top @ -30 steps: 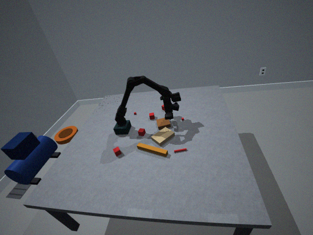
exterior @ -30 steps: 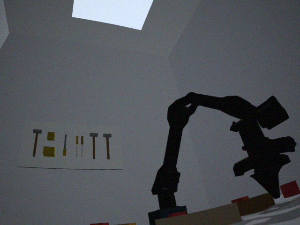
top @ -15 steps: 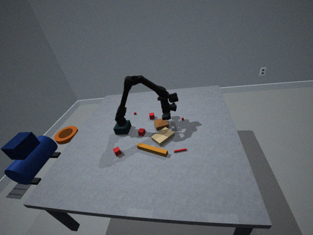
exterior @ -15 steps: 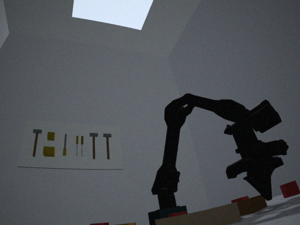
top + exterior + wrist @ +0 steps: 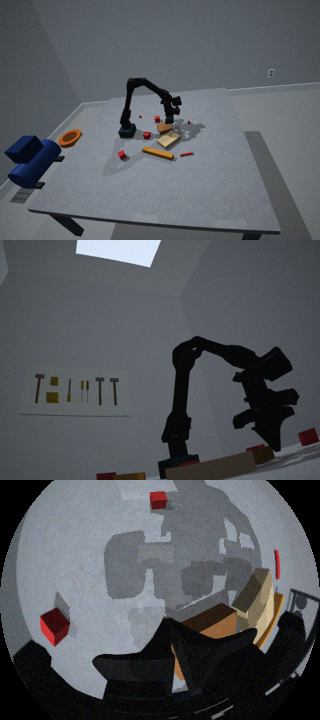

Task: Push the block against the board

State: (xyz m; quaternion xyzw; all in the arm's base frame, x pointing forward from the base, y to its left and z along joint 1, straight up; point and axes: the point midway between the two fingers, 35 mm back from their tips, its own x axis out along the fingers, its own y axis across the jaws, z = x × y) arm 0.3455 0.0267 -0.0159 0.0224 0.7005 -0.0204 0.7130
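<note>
Now: gripper tip 3 cm past the tan board and 19 cm to the left of it. From my gripper tip the other things lie so: brown square block 5 cm behind, 5 cm to the right; then long orange bar 11 cm behind, 30 cm to the right; then red stick 8 cm ahead, 33 cm to the right.
</note>
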